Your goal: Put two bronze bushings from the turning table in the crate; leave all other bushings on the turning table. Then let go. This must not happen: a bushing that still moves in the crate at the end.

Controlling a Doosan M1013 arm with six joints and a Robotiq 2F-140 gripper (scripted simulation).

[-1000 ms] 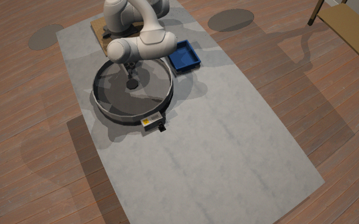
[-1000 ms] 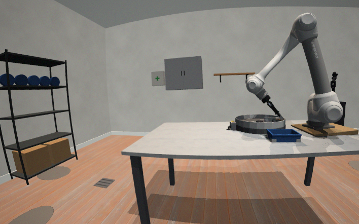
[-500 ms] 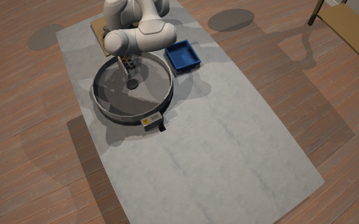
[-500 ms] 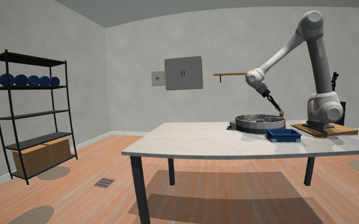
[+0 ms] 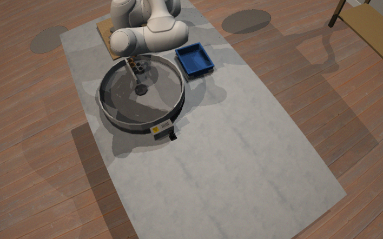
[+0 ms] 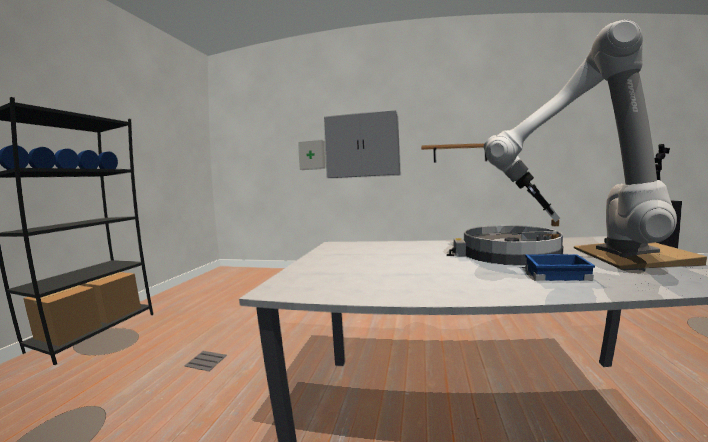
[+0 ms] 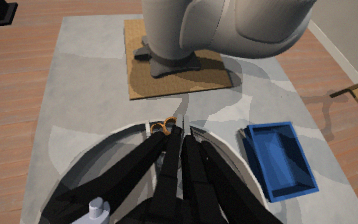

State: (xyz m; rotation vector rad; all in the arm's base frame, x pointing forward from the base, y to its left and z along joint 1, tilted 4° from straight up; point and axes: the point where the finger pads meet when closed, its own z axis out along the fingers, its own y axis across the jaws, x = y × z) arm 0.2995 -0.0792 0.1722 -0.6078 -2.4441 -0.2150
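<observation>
My gripper is now 270 mm to the right of the blue crate, 150 mm above it and 120 mm short of it. The rest, counted from my hand: round grey turning table (150 mm ahead, 120 mm below, 70 mm to the right).
</observation>
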